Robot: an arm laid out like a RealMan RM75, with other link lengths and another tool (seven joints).
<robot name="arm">
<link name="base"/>
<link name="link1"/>
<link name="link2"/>
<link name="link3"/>
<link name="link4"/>
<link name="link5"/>
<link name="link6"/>
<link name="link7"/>
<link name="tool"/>
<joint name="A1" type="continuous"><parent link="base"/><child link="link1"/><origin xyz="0.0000 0.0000 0.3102" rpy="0.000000 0.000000 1.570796"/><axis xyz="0 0 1"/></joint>
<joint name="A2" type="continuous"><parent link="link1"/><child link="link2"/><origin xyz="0.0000 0.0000 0.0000" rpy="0.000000 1.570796 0.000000"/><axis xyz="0 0 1"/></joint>
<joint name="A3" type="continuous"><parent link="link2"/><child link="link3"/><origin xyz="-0.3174 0.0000 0.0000" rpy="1.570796 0.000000 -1.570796"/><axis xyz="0 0 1"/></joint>
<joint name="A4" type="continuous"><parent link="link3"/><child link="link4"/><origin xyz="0.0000 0.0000 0.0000" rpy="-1.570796 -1.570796 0.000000"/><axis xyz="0 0 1"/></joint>
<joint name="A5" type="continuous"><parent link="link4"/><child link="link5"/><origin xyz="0.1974 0.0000 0.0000" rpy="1.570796 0.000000 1.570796"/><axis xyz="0 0 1"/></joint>
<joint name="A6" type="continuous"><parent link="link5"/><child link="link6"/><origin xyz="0.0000 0.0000 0.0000" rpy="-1.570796 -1.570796 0.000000"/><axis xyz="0 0 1"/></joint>
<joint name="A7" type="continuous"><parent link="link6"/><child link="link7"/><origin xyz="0.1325 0.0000 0.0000" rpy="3.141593 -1.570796 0.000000"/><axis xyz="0 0 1"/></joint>
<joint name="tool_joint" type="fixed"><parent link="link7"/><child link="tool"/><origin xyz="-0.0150 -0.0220 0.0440" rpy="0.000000 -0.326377 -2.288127"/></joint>
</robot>
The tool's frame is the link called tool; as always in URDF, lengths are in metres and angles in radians. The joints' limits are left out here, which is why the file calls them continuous.
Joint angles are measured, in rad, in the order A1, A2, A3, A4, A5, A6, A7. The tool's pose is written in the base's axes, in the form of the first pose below.
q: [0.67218 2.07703 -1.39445 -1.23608 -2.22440 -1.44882 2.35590]
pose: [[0.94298, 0.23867, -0.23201, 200.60], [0.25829, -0.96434, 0.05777, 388.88], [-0.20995, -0.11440, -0.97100, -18.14], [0, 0, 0, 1]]
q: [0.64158 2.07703 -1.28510 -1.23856 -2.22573 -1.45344 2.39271]
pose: [[0.95344, 0.11411, -0.27916, 214.67], [0.16342, -0.97346, 0.16023, 394.22], [-0.25346, -0.19839, -0.94678, -0.50], [0, 0, 0, 1]]
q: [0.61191 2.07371 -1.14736 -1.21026 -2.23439 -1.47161 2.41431]
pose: [[0.95091, -0.03890, -0.30701, 239.57], [0.04614, -0.96316, 0.26495, 396.43], [-0.30600, -0.26611, -0.91408, 19.26], [0, 0, 0, 1]]
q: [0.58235 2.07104 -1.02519 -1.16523 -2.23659 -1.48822 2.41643]
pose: [[0.92912, -0.17652, -0.32491, 265.83], [-0.05692, -0.93651, 0.34599, 392.39], [-0.36536, -0.30297, -0.88018, 32.73], [0, 0, 0, 1]]
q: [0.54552 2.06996 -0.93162 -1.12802 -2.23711 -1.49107 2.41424]
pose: [[0.89849, -0.29088, -0.32879, 291.21], [-0.13748, -0.89774, 0.41853, 384.29], [-0.41691, -0.33085, -0.84660, 41.76], [0, 0, 0, 1]]
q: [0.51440 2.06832 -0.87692 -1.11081 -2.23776 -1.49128 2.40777]
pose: [[0.87729, -0.35554, -0.32241, 309.29], [-0.18027, -0.86666, 0.46519, 376.44], [-0.44481, -0.34998, -0.82441, 48.05], [0, 0, 0, 1]]
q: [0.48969 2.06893 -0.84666 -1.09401 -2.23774 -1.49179 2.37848]
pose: [[0.86899, -0.37869, -0.31852, 322.68], [-0.19496, -0.85364, 0.48301, 368.67], [-0.45481, -0.35763, -0.81563, 49.64], [0, 0, 0, 1]]
